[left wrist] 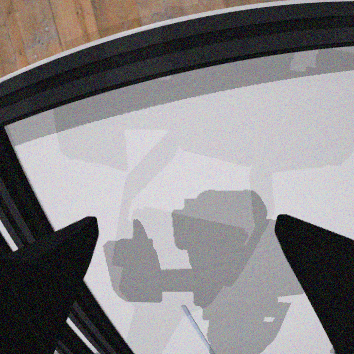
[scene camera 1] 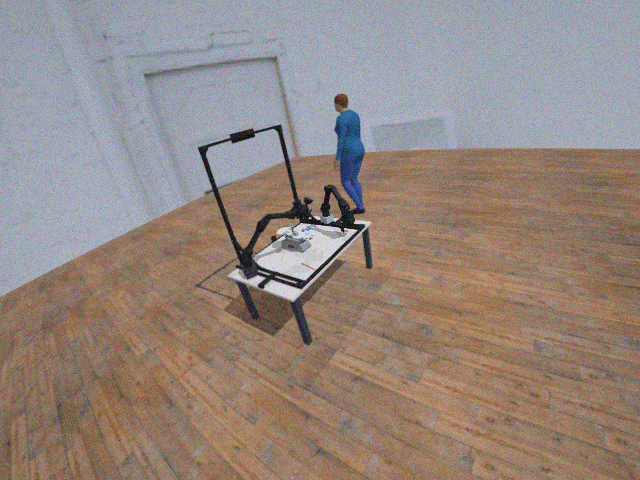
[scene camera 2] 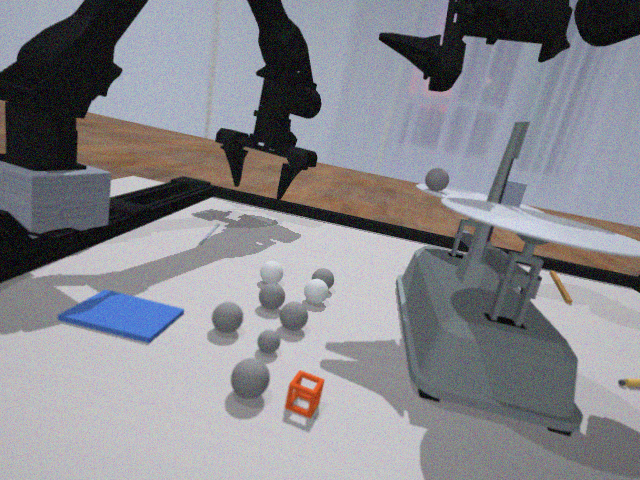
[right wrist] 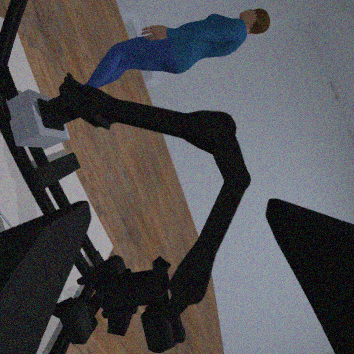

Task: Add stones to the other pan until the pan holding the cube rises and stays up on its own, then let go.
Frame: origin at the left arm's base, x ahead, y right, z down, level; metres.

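Seen in the pictures: left gripper, fingertip midpoint: (left wrist: 188,224) (scene camera 1: 347,230) (scene camera 2: 257,192) (right wrist: 64,294); right gripper, fingertip midpoint: (scene camera 1: 312,204) (right wrist: 179,208); left arm's base, origin of the base link: (scene camera 1: 326,215) (scene camera 2: 41,163) (right wrist: 50,115); right arm's base, origin of the base link: (scene camera 1: 248,266).
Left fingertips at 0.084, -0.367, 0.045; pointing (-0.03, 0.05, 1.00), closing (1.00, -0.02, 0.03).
Pixels of each thing's top centre, then the offset from my left fingertips to it, as dx, dy, dz. "spot": a spot on its surface instead.
- grey balance scale, middle of its top: (scene camera 2: 529,123) (scene camera 1: 290,223) +0.411, +0.260, -0.191
- grey stone, middle of its top: (scene camera 2: 440,168) +0.336, +0.191, -0.129
- bluish-grey block, middle of its top: (scene camera 2: 512,181) +0.416, +0.191, -0.132
- orange open-frame cube, middle of its top: (scene camera 2: 307,381) +0.310, +0.471, +0.022
- flat blue square, surface spot: (scene camera 2: 121,315) spot: +0.129, +0.460, +0.037
- thin pale stick, middle of its top: (left wrist: 200,335) (scene camera 2: 210,232) +0.025, +0.180, +0.041
A grey balance scale (scene camera 1: 295,244) (scene camera 2: 480,330) stands on the table. Its near pan (scene camera 2: 578,235) is tilted in scene camera 2. A grey stone (scene camera 2: 436,179) lies on the far pan's left edge; a bluish-grey block (scene camera 2: 515,193) shows partly behind the scale's post, and I cannot tell exactly which pan bears it. Several loose stones lie on the table, grey ones (scene camera 2: 250,378) (scene camera 2: 227,317) (scene camera 2: 293,316) and white ones (scene camera 2: 271,272) (scene camera 2: 315,291). My left gripper (scene camera 2: 258,191) (left wrist: 188,224) is open and empty above the table. My right gripper (right wrist: 179,208) is open and empty, raised above the scale.
An orange open-frame cube (scene camera 2: 291,396) stands beside the nearest stone. A flat blue square (scene camera 2: 121,315) lies left of the stones. Yellow pencils (scene camera 2: 560,286) (scene camera 2: 630,383) lie around the scale. A thin pale stick (scene camera 2: 209,234) (left wrist: 197,327) lies below my left gripper. Black rails edge the table.
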